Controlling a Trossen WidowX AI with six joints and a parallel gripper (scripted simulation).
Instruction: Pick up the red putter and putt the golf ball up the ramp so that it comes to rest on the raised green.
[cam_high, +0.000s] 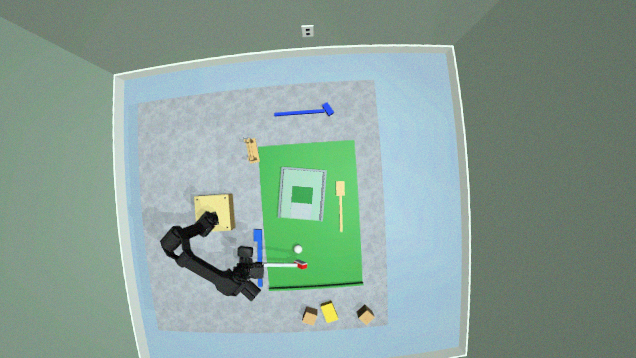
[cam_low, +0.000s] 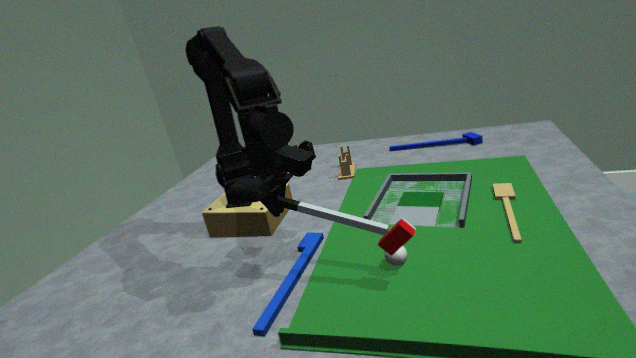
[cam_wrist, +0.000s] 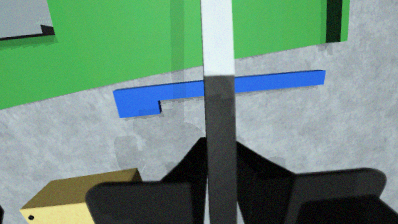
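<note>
Right now the red putter is 110 mm ahead of my gripper tip and 30 mm to the right of it. Round my gripper tip: blue putter: 410 mm ahead, 630 mm to the left, 120 mm below; then white golf ball: 210 mm ahead, 20 mm to the right, 110 mm below; then wooden stand: 110 mm ahead, 510 mm to the left, 100 mm below.
</note>
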